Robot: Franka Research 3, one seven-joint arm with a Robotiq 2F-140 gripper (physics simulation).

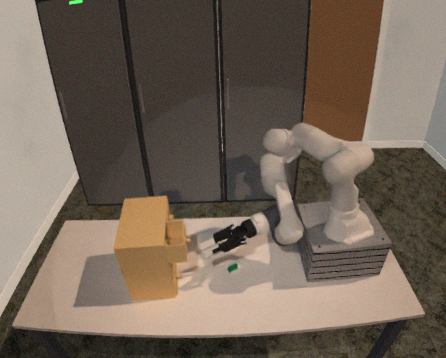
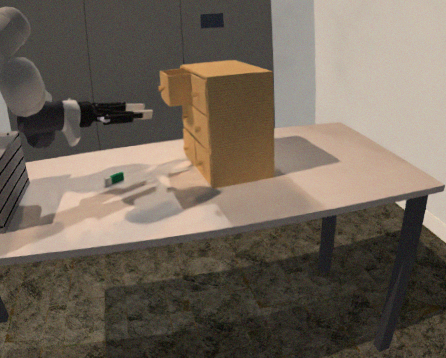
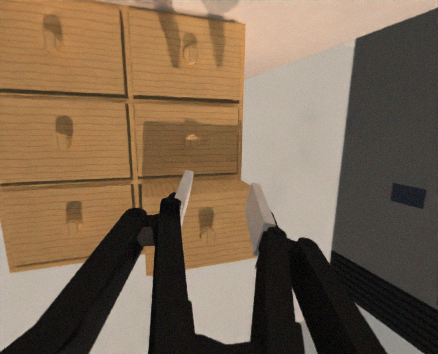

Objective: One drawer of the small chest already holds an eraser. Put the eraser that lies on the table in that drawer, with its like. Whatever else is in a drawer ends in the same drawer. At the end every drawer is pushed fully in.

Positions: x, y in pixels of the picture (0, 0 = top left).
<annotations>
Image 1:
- my gripper: 202, 250
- wooden chest: 139, 247
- wooden drawer: 176, 241
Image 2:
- my gripper: 147, 111
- wooden chest: 240, 104
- wooden drawer: 176, 86
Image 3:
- my gripper: 219, 190
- wooden drawer: 214, 231
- wooden drawer: 71, 55
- wooden drawer: 176, 58
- wooden drawer: 55, 140
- wooden drawer: 50, 224
</annotations>
